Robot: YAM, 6 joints.
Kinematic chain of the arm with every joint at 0, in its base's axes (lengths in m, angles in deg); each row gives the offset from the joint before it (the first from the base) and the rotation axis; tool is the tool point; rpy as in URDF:
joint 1: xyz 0 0 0.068 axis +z
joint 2: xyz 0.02 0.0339 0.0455 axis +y
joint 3: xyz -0.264 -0.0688 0 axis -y
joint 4: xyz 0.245 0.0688 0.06 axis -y
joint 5: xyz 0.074 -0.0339 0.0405 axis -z
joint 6: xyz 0.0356 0 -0.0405 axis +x
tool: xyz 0 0 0 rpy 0 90 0
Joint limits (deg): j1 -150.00..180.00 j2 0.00..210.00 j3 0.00..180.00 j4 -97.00..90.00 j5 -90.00..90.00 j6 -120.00..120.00
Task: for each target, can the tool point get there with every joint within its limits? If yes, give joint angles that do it. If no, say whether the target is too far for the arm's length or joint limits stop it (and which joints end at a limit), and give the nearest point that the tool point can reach.
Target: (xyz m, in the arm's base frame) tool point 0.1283 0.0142 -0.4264
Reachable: no: joint limits stop it (at a limit: joint 2) | nearest point 0.1460 0.0162 -0.3657 | short by 0.063 m
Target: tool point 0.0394 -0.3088 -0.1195
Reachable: yes | joints -78.88 155.02 52.63 38.49 36.00 26.00
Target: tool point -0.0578 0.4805 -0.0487
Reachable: yes | joints 100.24 165.69 120.25 -48.97 53.33 -79.12
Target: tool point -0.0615 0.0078 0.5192
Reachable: yes | joints 25.26 24.83 71.86 12.32 -68.99 75.96
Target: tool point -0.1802 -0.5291 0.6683
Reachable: no: too far | nearest point -0.1470 -0.4317 0.5624 | short by 0.148 m
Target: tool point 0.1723 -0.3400 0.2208
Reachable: yes | joints -67.08 100.94 66.99 -7.51 -47.62 -43.77
